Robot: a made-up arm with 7 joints. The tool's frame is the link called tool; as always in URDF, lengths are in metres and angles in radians. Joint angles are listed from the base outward. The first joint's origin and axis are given. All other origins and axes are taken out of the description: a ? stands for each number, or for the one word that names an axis. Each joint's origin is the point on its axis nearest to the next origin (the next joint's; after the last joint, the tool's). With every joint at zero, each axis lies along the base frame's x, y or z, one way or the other. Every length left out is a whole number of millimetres.
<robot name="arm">
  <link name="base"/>
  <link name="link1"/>
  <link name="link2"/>
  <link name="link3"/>
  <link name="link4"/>
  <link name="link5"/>
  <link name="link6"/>
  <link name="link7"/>
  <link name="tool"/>
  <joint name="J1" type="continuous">
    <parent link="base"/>
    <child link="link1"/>
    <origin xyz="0 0 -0.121" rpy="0 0 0"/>
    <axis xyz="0 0 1"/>
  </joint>
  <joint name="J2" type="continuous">
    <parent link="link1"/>
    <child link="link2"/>
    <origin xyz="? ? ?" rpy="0 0 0"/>
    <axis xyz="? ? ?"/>
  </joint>
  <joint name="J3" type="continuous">
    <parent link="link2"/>
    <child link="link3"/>
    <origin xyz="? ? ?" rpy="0 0 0"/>
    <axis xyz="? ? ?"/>
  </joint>
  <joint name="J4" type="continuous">
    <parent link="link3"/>
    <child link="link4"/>
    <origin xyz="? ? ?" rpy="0 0 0"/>
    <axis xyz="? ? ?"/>
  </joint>
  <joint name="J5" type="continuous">
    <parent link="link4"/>
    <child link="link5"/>
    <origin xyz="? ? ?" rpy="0 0 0"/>
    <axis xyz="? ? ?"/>
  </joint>
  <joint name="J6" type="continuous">
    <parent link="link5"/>
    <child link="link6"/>
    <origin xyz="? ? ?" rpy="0 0 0"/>
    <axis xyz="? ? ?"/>
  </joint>
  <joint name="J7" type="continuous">
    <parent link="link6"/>
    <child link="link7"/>
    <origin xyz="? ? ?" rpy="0 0 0"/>
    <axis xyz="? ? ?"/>
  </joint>
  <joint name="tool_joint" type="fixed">
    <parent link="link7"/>
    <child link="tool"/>
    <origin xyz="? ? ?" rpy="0 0 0"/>
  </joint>
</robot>
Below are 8 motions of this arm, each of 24 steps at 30 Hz.
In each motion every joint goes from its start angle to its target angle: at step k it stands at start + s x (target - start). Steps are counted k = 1, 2, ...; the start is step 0. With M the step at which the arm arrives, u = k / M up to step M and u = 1 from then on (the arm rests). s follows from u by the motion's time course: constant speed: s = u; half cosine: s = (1 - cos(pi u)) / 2; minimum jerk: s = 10 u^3 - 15 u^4 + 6 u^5.
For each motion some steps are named. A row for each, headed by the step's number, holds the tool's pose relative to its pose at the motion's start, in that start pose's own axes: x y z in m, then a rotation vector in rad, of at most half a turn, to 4 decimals.
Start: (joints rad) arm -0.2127 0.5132 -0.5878 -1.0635 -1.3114 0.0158 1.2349
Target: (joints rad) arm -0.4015 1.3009 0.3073 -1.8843 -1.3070 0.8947 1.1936
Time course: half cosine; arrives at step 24
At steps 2, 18, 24:
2: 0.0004 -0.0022 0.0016 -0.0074 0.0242 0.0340
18: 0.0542 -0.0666 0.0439 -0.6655 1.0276 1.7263
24: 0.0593 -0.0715 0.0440 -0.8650 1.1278 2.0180

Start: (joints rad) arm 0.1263 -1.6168 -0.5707 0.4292 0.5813 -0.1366 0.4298
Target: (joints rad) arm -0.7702 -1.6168 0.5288 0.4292 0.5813 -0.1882 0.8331
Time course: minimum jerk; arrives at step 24
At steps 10, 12, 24:
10: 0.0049 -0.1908 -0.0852 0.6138 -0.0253 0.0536
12: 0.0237 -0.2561 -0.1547 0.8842 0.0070 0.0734
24: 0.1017 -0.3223 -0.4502 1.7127 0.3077 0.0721

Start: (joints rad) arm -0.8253 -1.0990 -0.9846 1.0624 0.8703 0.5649 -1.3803
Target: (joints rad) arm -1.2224 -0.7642 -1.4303 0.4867 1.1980 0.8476 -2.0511
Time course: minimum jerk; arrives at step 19
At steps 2, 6, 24:
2: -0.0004 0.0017 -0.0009 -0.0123 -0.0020 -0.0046
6: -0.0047 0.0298 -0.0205 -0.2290 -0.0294 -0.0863
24: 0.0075 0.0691 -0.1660 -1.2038 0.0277 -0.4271

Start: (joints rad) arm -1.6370 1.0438 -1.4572 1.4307 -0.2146 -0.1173 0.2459
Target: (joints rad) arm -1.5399 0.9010 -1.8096 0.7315 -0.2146 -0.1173 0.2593
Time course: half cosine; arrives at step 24
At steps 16, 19, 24:
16: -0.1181 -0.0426 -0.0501 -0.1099 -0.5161 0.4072
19: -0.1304 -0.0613 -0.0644 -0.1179 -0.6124 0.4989
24: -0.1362 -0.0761 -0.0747 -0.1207 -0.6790 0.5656

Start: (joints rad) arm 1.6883 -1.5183 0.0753 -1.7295 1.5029 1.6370 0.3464
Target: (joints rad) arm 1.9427 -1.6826 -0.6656 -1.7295 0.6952 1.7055 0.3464
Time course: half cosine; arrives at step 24
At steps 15, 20, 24:
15: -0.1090 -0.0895 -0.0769 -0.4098 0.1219 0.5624
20: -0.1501 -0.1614 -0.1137 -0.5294 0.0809 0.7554
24: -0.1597 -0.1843 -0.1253 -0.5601 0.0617 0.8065

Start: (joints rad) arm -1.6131 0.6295 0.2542 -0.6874 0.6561 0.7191 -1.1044
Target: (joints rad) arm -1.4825 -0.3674 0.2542 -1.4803 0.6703 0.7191 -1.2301
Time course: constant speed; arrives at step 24
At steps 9, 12, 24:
9: -0.0006 -0.1066 0.0299 -0.0459 -0.0087 0.1136
12: 0.0056 -0.1437 0.0340 -0.0607 -0.0191 0.1528
24: 0.0624 -0.2858 0.0206 -0.1112 -0.0969 0.3087

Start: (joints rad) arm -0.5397 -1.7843 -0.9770 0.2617 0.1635 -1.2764 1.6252
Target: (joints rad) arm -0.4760 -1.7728 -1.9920 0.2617 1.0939 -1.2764 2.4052
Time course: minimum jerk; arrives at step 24
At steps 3, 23, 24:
3: 0.0057 0.0035 -0.0062 -0.0046 0.0144 0.0016
23: 0.0353 0.1072 -0.4633 -0.3737 0.7633 0.1851
24: 0.0352 0.1072 -0.4636 -0.3740 0.7638 0.1853

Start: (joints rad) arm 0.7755 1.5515 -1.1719 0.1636 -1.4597 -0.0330 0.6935
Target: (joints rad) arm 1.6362 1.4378 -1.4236 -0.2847 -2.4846 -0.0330 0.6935
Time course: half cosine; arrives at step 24
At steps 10, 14, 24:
10: -0.2495 -0.2024 -0.3041 0.1356 -0.7324 0.4099
14: -0.2376 -0.3384 -0.6052 0.1937 -1.2656 0.6777
24: 0.0644 -0.4399 -0.9646 0.2204 -2.0589 1.0229

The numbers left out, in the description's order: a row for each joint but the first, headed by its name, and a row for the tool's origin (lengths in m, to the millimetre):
J2: xyz 0.051 0.006 0, axis 0 -1 0
J3: xyz -0.184 0 -0.057, axis 0 0 -1
J4: xyz -0.075 -0.293 0, axis 0 1 0
J5: xyz 0.046 0 -0.124, axis 0 1 0
J6: xyz -0.113 0 0.164, axis 0 0 1
J7: xyz -0.032 0.064 0, axis 1 0 0
tool: xyz 0 0.111 0.238

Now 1 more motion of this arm.
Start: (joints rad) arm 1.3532 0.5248 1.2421 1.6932 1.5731 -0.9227 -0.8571
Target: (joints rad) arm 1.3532 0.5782 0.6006 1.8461 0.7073 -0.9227 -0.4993
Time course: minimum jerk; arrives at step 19
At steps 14, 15, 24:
14: -0.1343 -0.2276 -0.1730 0.7207 -0.0266 -0.7627
15: -0.1507 -0.2323 -0.1839 0.7529 -0.0427 -0.8119
24: -0.1726 -0.2365 -0.1975 0.7923 -0.0660 -0.8756

